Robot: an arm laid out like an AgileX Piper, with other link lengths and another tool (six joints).
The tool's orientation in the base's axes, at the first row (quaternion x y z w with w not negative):
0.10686 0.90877 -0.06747 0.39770
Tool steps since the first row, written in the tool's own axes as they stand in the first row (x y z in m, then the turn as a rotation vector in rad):
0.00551 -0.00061 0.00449 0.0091 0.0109 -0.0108
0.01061 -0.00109 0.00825 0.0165 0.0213 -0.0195
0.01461 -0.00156 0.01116 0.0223 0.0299 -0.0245
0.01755 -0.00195 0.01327 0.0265 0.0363 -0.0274
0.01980 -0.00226 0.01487 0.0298 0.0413 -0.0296
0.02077 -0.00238 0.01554 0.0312 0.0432 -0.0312
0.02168 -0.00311 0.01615 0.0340 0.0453 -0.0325
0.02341 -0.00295 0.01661 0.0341 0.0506 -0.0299
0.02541 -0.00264 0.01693 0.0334 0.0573 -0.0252
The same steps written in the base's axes. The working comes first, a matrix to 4 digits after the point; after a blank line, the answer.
The tool's axes in the first row as the columns of a matrix, in the base's axes (used below as rounded here):
-0.6608 0.2479 0.7084
0.1406 0.9681 -0.2076
-0.7373 -0.0376 -0.6746

-0.00061 -0.00075 -0.00707 -0.0110 0.0141 0.0002
-0.00144 -0.00128 -0.01335 -0.0194 0.0270 0.0002
-0.00214 -0.00177 -0.01824 -0.0247 0.0372 -0.0010
-0.00268 -0.00218 -0.02182 -0.0279 0.0446 -0.0024
-0.00311 -0.00249 -0.02454 -0.0304 0.0503 -0.0036
-0.00331 -0.00261 -0.02571 -0.0320 0.0527 -0.0036
-0.00366 -0.00332 -0.02676 -0.0343 0.0554 -0.0048
-0.00443 -0.00301 -0.02835 -0.0312 0.0600 -0.0069
-0.00545 -0.00250 -0.03006 -0.0257 0.0654 -0.0098

